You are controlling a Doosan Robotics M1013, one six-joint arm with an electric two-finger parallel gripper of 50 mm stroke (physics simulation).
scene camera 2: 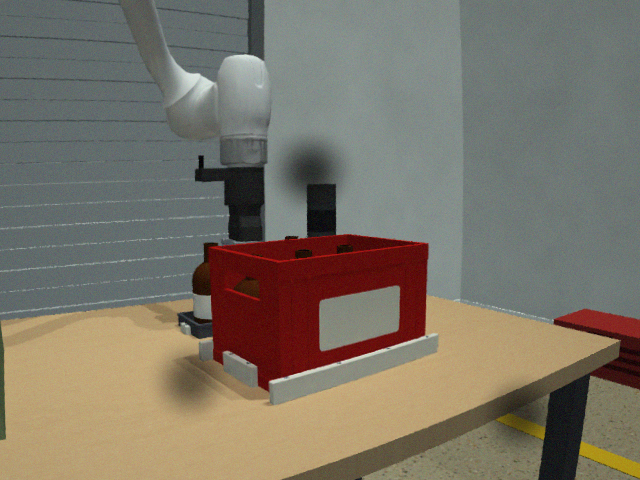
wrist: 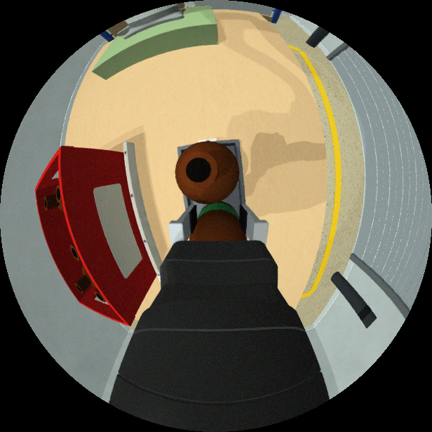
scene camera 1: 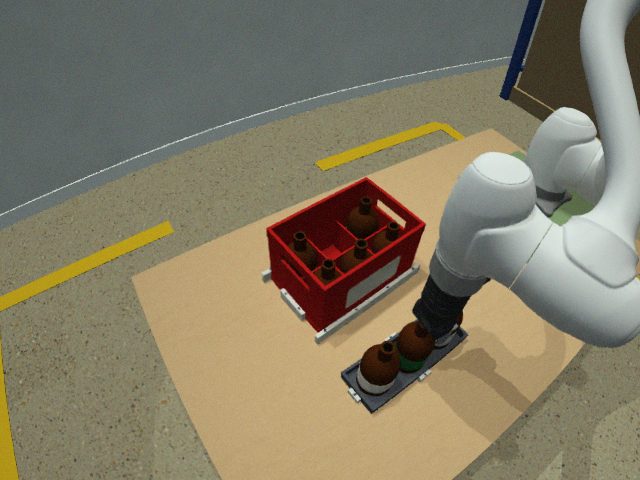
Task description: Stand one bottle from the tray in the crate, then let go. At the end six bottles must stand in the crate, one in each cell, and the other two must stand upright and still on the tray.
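Where they show: gripper, fingertip midpoint: (scene camera 1: pixel 432 330); arm's base, origin of the base link: (scene camera 1: pixel 537 190).
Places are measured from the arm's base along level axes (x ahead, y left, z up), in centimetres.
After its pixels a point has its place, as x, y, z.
Note:
The red crate (scene camera 1: pixel 294 289) @[78.9, -11.8, -0.8] (scene camera 2: pixel 299 310) @[55.3, -22.5, 3.5] (wrist: pixel 80 200) holds several brown bottles; its middle cell on the side away from the tray is empty. The dark tray (scene camera 1: pixel 376 404) @[78.4, 16.6, -7.1] (scene camera 2: pixel 193 325) @[52.9, 8.8, -5.5] (wrist: pixel 241 170) bears three upright bottles. The green-labelled middle bottle (scene camera 1: pixel 415 343) @[69.0, 13.5, 4.3] (wrist: pixel 218 232) stands between the fingers of my open gripper (wrist: pixel 217 213), one finger on each side. The white-labelled bottle nearest the base (scene camera 1: pixel 445 341) @[59.5, 15.4, -3.2] (scene camera 2: pixel 202 304) @[55.2, 9.8, -2.2] (wrist: pixel 227 175) is partly hidden in scene camera 1. The other white-labelled bottle (scene camera 1: pixel 379 369) @[77.6, 13.5, 4.2] is hidden in the wrist view. My fingertips are hidden in both scene views.
White rails (scene camera 1: pixel 369 304) (scene camera 2: pixel 356 367) (wrist: pixel 131 195) lie along the crate's foot. A green block (scene camera 1: pixel 571 207) @[-4.4, 11.0, 0.0] (wrist: pixel 165 42) carries the arm's base. The crate's tall wall stands close beside the tray. Neighbouring bottles stand close on both sides of the middle one.

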